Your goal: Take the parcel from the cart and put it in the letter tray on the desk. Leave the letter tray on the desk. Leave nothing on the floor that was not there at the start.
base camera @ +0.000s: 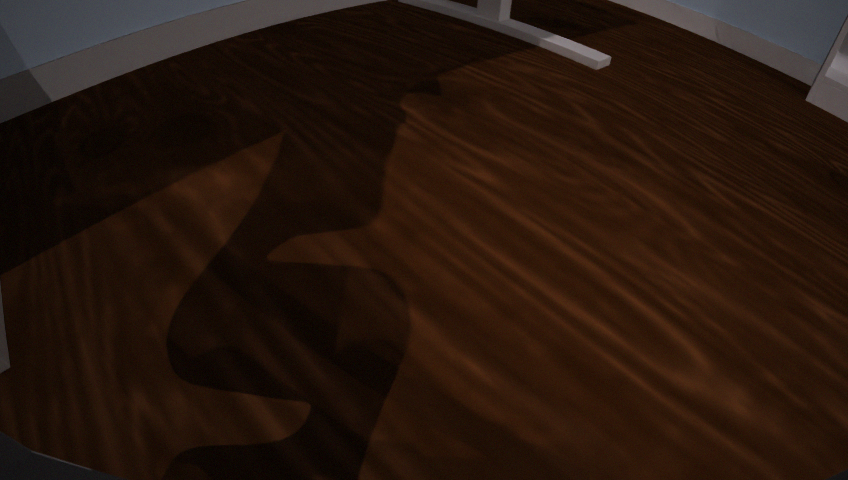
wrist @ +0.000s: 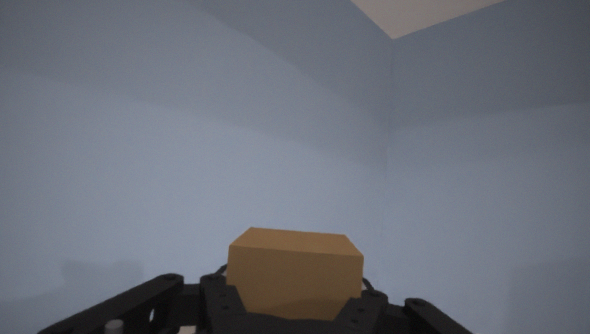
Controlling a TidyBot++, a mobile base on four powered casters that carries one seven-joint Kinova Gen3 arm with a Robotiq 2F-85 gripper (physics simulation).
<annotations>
my gripper: wrist 294, 278; not seen in the base camera view (out of frame)
brown cardboard parcel: wrist 290, 274; not seen in the base camera view (out of frame)
</annotations>
